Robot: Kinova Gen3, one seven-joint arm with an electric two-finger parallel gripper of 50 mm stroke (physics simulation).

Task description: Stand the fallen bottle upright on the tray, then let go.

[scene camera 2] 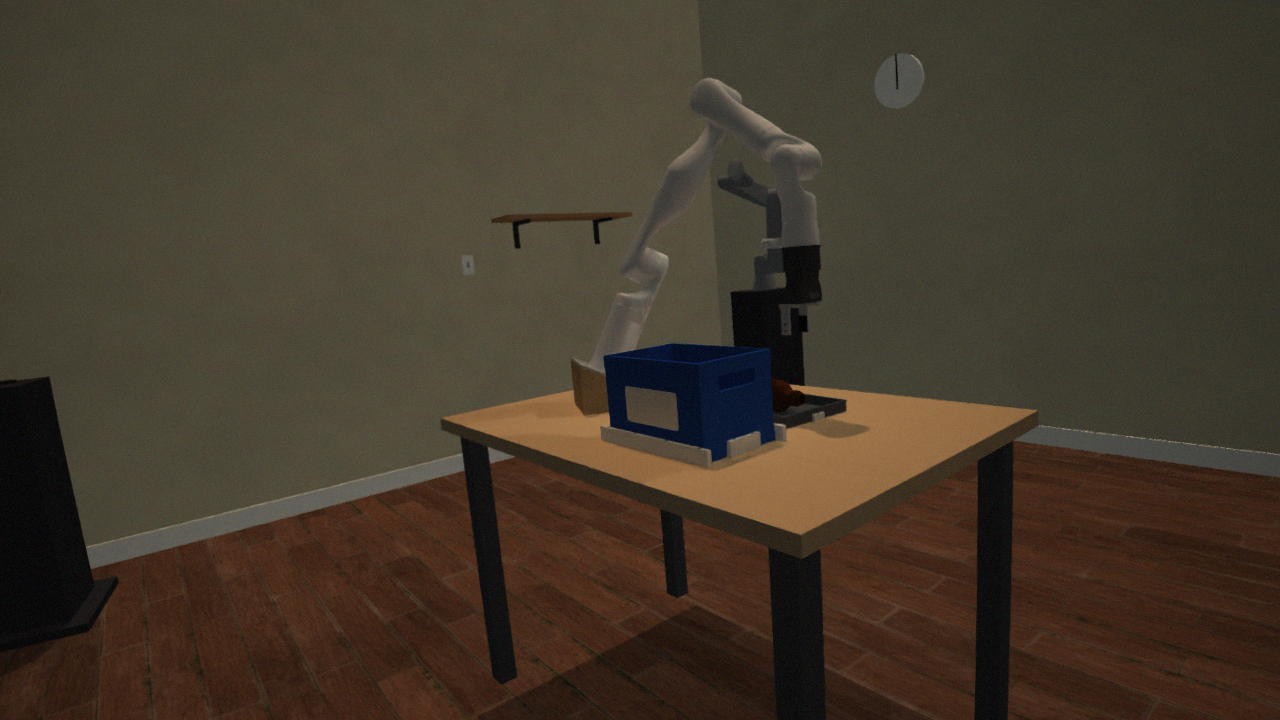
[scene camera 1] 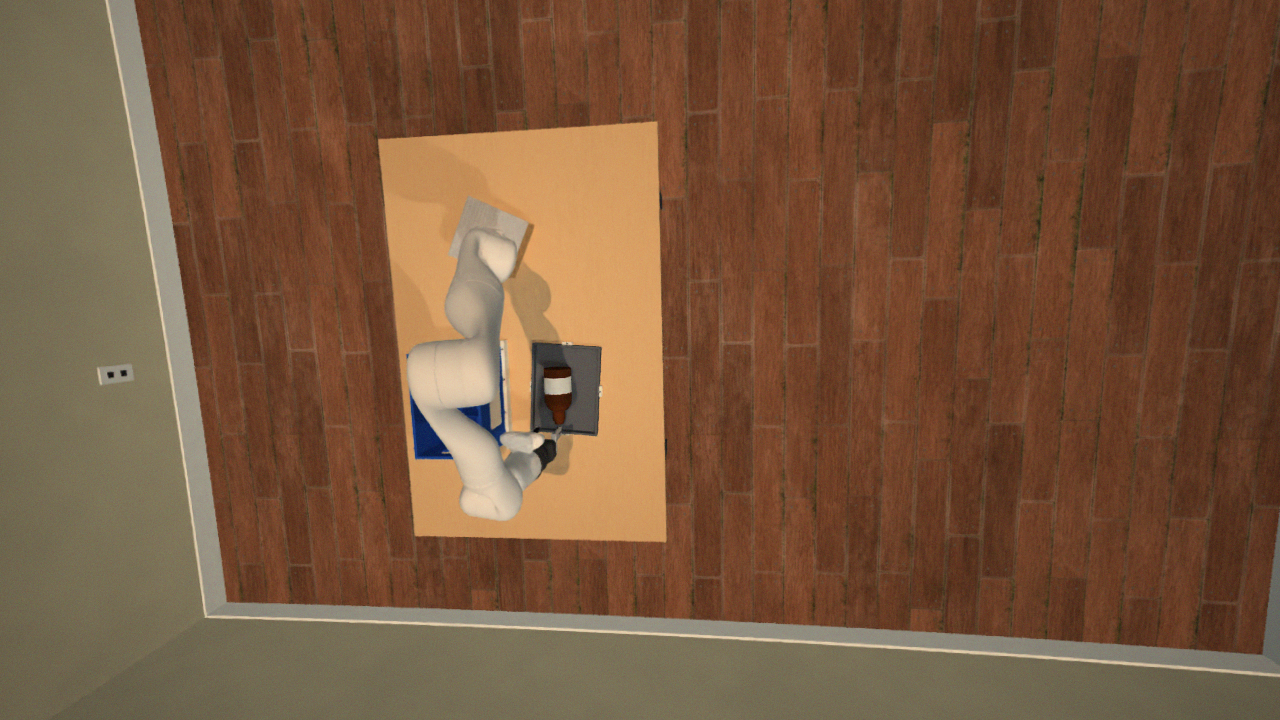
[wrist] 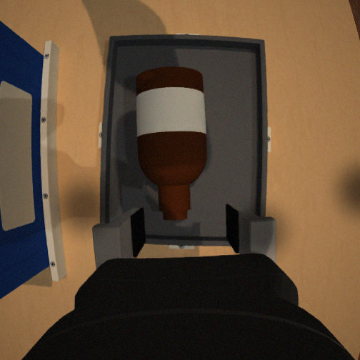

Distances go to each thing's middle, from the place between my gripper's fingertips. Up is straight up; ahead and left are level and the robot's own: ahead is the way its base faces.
Right now the brown bottle (scene camera 1: 557,380) is 14 cm below my hand, 6 cm behind it and 2 cm to the right of it.
